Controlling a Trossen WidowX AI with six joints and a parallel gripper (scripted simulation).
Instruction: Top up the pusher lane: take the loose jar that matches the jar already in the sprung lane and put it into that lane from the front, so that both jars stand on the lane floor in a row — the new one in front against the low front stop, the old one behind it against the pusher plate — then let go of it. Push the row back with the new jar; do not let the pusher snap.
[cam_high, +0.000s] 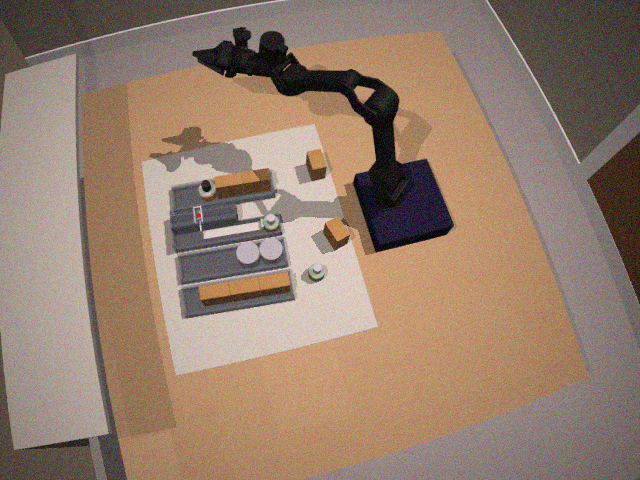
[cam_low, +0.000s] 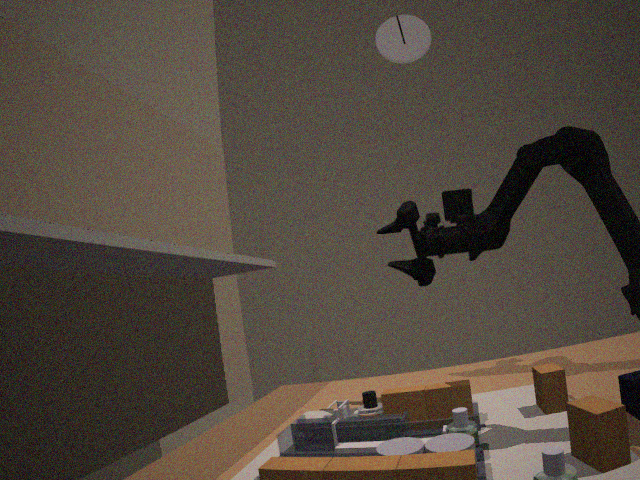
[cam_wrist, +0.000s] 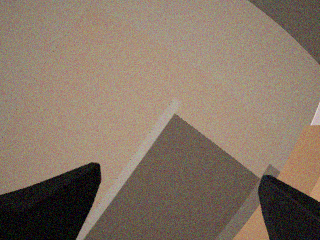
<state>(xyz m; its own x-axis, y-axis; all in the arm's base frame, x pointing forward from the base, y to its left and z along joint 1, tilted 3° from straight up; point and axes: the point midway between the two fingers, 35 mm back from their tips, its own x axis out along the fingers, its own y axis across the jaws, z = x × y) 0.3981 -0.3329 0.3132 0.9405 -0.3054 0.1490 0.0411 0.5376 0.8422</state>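
Right now my gripper tip is 7 cm short of the red mark, 30 cm to the right of it and 28 cm above it. Round my gripper tip: light plate 1 cm behind, 31 cm to the left, 30 cm below.
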